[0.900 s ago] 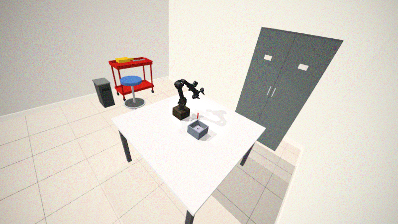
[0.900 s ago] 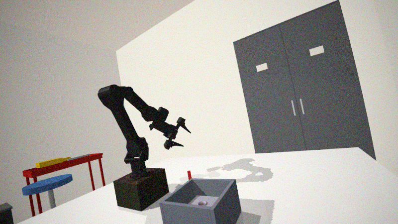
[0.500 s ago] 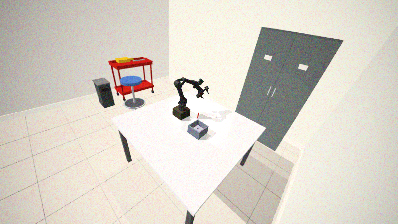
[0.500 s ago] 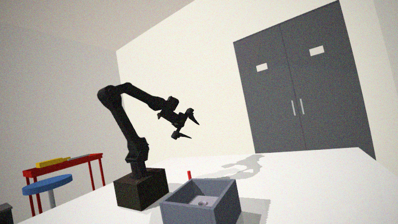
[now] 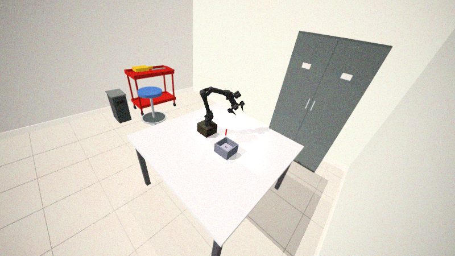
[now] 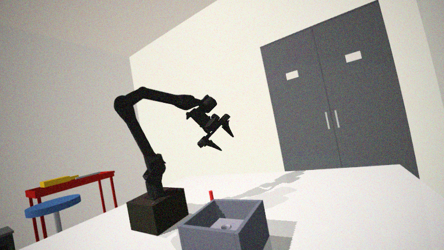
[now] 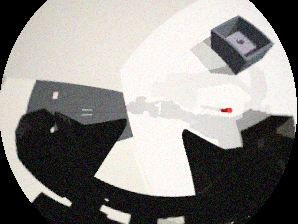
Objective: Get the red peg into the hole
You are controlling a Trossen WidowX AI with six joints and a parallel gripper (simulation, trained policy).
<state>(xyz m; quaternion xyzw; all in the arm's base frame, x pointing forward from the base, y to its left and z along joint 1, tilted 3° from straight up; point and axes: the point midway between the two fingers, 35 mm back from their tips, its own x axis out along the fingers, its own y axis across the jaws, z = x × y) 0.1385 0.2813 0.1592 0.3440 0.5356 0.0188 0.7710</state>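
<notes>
Right now my gripper tip is 200 mm above the red peg, 140 mm to the left of it and 10 mm past it. From my gripper tip the other things lie so: pale plate: 310 mm to the right, 200 mm below, 190 mm ahead; then grey box: 310 mm to the right, 220 mm below, 190 mm ahead.
</notes>
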